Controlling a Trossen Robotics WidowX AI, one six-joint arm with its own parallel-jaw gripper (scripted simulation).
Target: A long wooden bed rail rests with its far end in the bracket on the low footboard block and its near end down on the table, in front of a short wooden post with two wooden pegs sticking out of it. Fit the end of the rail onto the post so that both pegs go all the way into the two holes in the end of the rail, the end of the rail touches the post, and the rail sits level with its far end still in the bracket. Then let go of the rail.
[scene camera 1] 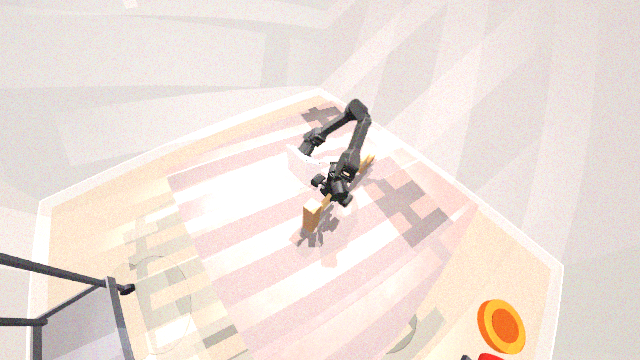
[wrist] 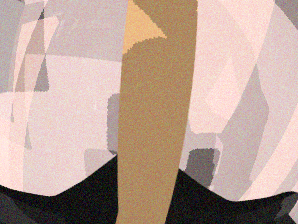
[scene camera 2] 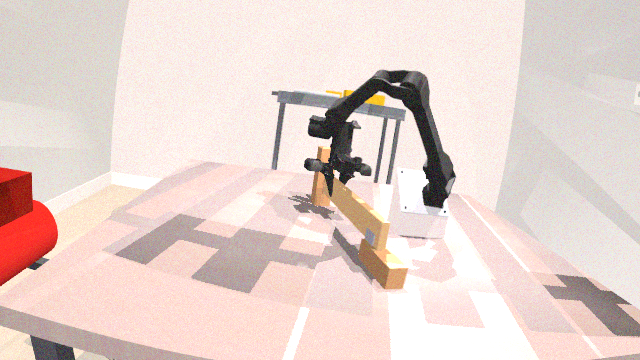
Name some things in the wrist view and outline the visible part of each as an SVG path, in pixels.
The gripper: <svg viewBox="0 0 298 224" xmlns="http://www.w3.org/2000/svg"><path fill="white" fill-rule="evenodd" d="M165 218L165 224L295 224L293 218L289 216L289 212L297 204L298 192L291 190L291 192L278 193L270 197L254 198L254 200L229 201L221 197L220 194L212 192L209 188L206 189L202 184L198 184L198 181L193 180L192 177L186 175L184 171L178 168L172 201L170 201L169 212ZM118 155L114 156L112 160L108 160L108 163L105 165L101 165L101 168L97 169L96 172L90 173L90 176L82 180L81 183L73 185L72 188L64 190L63 193L60 192L56 196L55 194L53 196L41 196L41 194L20 192L20 190L9 189L7 186L0 184L0 224L116 224L118 214Z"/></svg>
A long wooden rail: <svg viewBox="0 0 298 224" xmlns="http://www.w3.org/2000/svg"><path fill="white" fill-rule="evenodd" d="M129 0L128 8L126 8L126 26L120 77L120 108L118 108L118 224L165 224L166 214L169 212L170 201L172 201L178 168L180 168L186 120L188 120L190 96L192 96L194 65L196 65L194 64L194 57L196 57L198 0Z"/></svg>
